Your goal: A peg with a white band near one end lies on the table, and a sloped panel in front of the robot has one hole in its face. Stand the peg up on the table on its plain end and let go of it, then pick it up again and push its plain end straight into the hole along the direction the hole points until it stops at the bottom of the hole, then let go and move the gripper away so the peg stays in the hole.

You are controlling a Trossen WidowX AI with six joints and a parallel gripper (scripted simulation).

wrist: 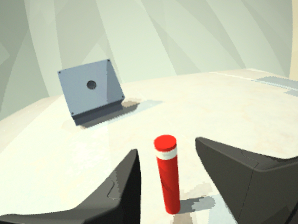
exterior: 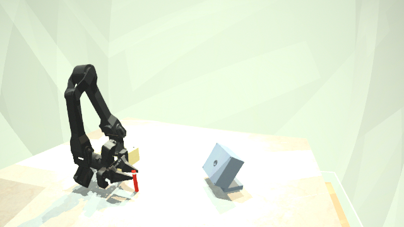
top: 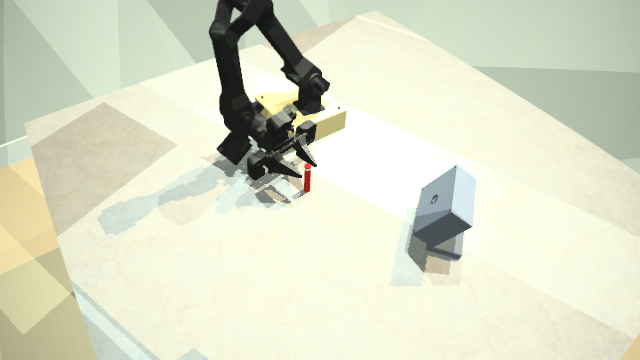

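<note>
My gripper tip is now 1 cm past the red peg and 1 cm above it. From my gripper tip the other things lie so: grey-blue sloped panel (22 cm ahead, 20 cm to the left, 1 cm above); then thin flat foot (23 cm ahead, 21 cm to the left, 6 cm below).
</note>
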